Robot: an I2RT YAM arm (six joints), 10 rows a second.
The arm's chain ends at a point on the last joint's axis. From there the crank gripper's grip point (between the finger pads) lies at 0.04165 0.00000 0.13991 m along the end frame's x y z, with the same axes.
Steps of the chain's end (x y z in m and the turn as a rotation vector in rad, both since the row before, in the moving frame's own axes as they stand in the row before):
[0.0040, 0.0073, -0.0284, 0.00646, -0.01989, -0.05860]
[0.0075, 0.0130, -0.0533, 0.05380, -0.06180, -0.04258]
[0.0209, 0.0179, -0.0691, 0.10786, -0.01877, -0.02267]
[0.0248, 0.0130, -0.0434, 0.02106, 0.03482, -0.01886]
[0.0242, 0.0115, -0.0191, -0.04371, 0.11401, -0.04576]
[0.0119, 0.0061, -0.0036, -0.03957, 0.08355, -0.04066]
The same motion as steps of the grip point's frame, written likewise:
[0.0011, 0.0040, -0.0276, 0.00646, -0.01989, -0.05860]
[-0.0014, 0.0038, -0.0512, 0.05380, -0.06180, -0.04258]
[0.0181, 0.0019, -0.0692, 0.10786, -0.01877, -0.02267]
[0.0296, 0.0092, -0.0450, 0.02106, 0.03482, -0.01886]
[0.0399, 0.0152, -0.0248, -0.04371, 0.11401, -0.04576]
[0.0235, 0.0096, -0.0076, -0.03957, 0.08355, -0.04066]

